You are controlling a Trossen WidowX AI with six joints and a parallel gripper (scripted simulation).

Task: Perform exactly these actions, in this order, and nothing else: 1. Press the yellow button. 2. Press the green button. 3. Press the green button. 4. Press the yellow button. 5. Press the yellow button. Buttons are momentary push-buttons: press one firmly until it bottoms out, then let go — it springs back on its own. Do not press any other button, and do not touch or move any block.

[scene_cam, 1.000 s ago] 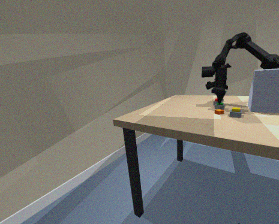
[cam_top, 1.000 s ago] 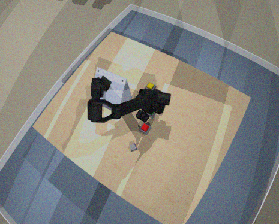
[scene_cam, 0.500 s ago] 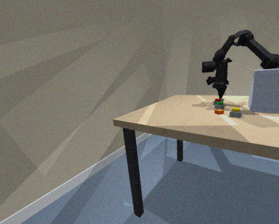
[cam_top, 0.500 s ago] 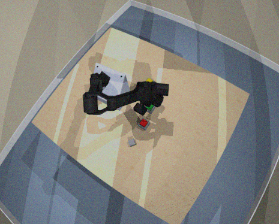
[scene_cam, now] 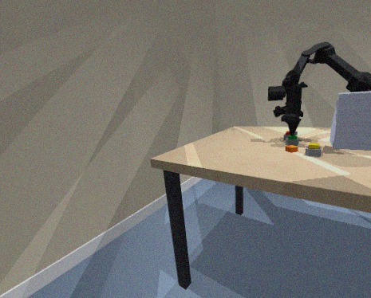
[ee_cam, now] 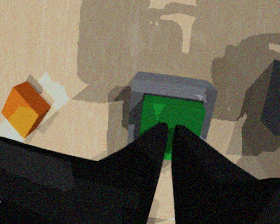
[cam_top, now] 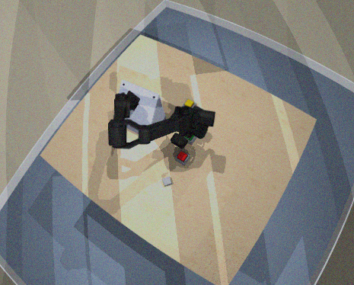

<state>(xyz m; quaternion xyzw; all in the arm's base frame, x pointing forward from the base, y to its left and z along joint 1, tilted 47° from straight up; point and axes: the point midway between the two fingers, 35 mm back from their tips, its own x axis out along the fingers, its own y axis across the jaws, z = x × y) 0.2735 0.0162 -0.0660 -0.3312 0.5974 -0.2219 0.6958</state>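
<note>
Right now my gripper tip is 1 cm above the green button. The rest, counted from my gripper tip: yellow button (10 cm behind, 12 cm to the left, 1 cm below); then red button (3 cm ahead, 10 cm to the right, 1 cm below); then orange block (3 cm behind, 11 cm to the left, 3 cm below).
</note>
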